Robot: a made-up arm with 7 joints.
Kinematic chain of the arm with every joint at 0, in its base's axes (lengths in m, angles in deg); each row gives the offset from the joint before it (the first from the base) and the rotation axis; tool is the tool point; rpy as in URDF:
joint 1: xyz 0.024 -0.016 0.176 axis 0 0.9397 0.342
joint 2: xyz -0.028 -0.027 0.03 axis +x
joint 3: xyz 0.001 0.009 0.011 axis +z
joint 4: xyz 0 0.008 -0.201 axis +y
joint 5: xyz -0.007 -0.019 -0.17 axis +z
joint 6: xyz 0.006 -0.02 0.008 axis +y
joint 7: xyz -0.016 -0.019 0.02 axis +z
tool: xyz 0.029 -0.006 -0.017 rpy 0 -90 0
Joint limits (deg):
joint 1: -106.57..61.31
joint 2: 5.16..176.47
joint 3: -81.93..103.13
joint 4: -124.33..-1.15
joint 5: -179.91..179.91
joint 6: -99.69..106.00
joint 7: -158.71..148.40
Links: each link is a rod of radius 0.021 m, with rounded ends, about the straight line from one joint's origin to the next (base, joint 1, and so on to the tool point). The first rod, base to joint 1, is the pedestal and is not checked.
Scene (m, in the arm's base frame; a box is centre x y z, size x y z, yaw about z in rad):
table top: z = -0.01
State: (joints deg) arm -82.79 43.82 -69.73 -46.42 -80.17 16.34 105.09
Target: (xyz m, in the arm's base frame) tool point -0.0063 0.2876 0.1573
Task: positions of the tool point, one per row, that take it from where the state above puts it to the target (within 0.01 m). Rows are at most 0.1 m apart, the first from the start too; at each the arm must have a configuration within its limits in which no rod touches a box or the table.
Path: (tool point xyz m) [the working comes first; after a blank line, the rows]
Joints at the target: 1.67 91.32 -81.93 -31.61 -74.04 26.62 96.90
Straight joint move there: clear.

1: 0.2768 0.0938 0.1099
2: 0.2287 0.1566 0.0753
3: 0.1657 0.2091 0.0614
4: 0.0984 0.2488 0.0718
5: 0.0376 0.2748 0.1054
6: -0.0063 0.2876 0.1573

